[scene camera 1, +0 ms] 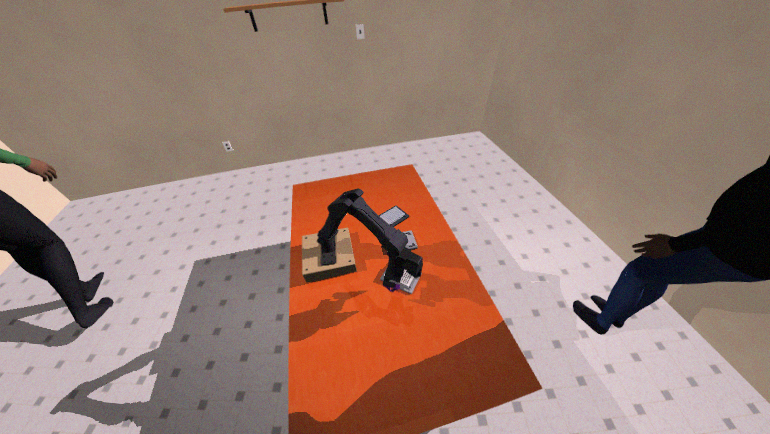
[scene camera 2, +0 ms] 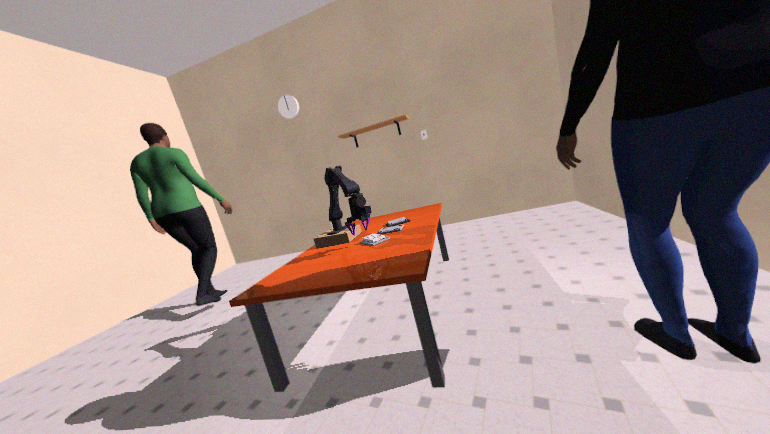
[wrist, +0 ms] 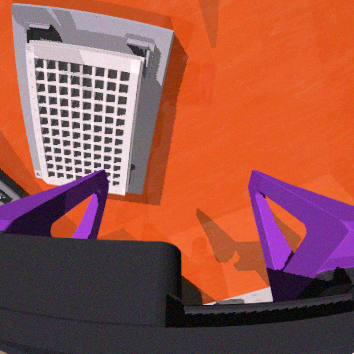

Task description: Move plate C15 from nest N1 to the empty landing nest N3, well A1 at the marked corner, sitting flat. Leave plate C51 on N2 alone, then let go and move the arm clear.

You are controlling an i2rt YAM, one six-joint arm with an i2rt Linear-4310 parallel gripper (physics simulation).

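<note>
A white well plate (scene camera 1: 407,278) (scene camera 2: 374,237) (wrist: 82,117) sits in the near grey nest (wrist: 100,24); its label is not readable. Another plate (scene camera 1: 392,215) (scene camera 2: 397,220) is in a dark-edged nest at the back. Between them lies a grey nest (scene camera 1: 411,239) (scene camera 2: 392,229) that shows no plate on its visible part; its corner shows at the left edge of the wrist view. I cannot tell which plate is C15 and which is C51. My gripper (scene camera 2: 359,229) (wrist: 178,177) is open and empty, raised above the table beside the near plate, its left fingertip overlapping the plate's lower edge in the wrist view.
The orange table (scene camera 1: 345,372) (scene camera 2: 345,280) carries the wooden arm base (scene camera 1: 345,264) (scene camera 2: 330,238). A person in black and blue (scene camera 1: 641,280) (scene camera 2: 674,161) stands to the right. A person in green (scene camera 2: 168,183) stands to the left.
</note>
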